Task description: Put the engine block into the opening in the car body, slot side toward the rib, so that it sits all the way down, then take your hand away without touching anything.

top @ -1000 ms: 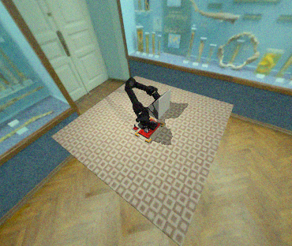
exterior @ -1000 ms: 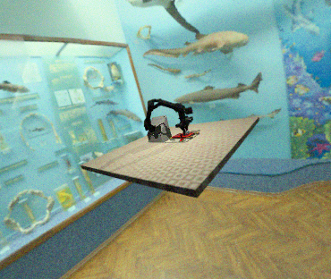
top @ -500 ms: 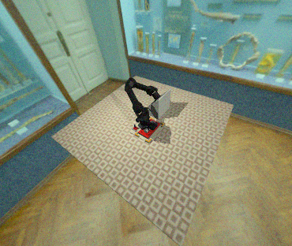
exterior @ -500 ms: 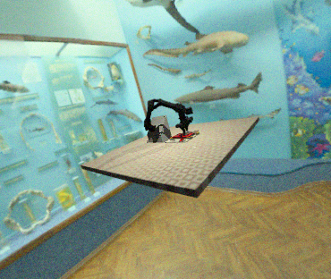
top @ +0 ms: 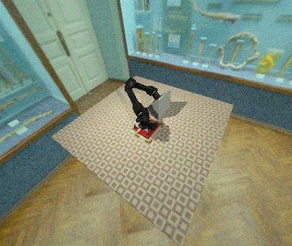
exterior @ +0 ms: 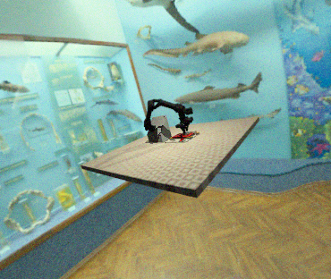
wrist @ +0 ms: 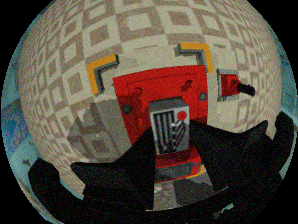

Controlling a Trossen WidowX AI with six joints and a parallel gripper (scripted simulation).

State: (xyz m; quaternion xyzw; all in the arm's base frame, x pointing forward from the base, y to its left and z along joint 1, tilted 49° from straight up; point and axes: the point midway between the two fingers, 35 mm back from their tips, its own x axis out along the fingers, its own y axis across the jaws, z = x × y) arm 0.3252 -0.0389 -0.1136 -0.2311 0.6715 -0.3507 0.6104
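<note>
The engine block lies 1 cm to the left of my gripper tip and 1 cm below it.
</note>
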